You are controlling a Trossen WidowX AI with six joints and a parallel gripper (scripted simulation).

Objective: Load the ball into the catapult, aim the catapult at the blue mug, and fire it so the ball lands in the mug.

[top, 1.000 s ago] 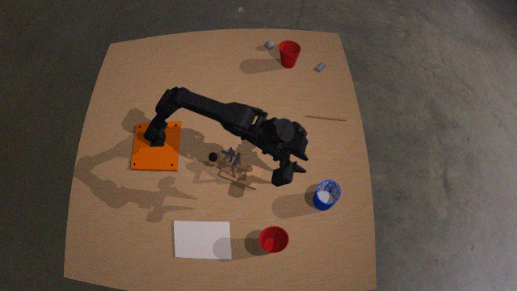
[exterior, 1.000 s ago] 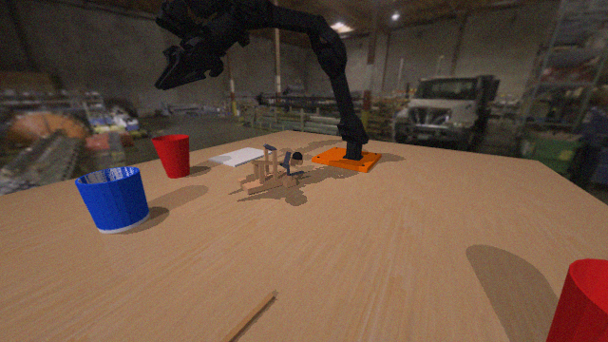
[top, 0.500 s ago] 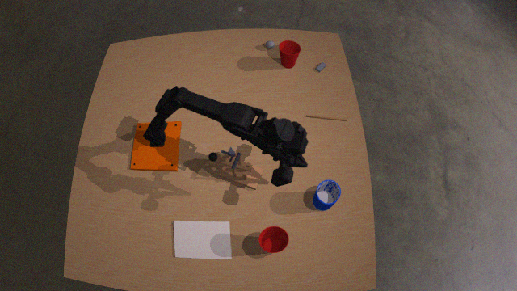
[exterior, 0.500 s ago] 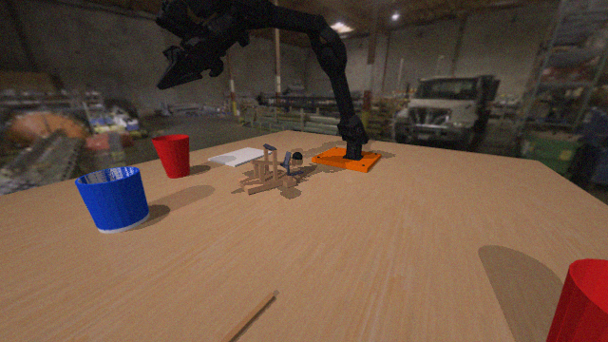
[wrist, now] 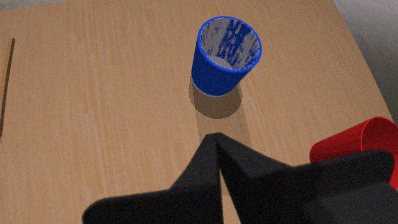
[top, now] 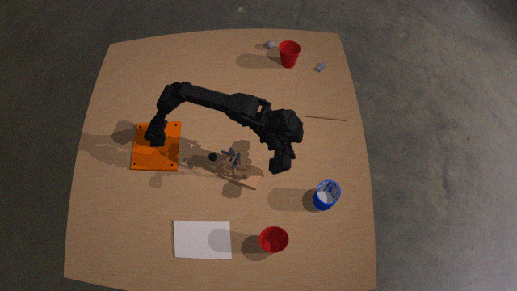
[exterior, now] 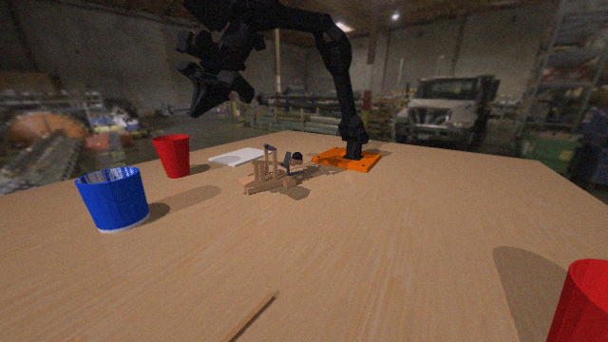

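My gripper tip is now 260 mm past the black ball, 140 mm above it and 80 mm to the right of it. Also, from my gripper tip: blue mug: 170 mm below, 130 mm ahead, 90 mm to the right; thin wooden stick: 260 mm to the left, 190 mm below, 190 mm ahead; wooden catapult: 200 mm behind, 150 mm below, 70 mm to the left.
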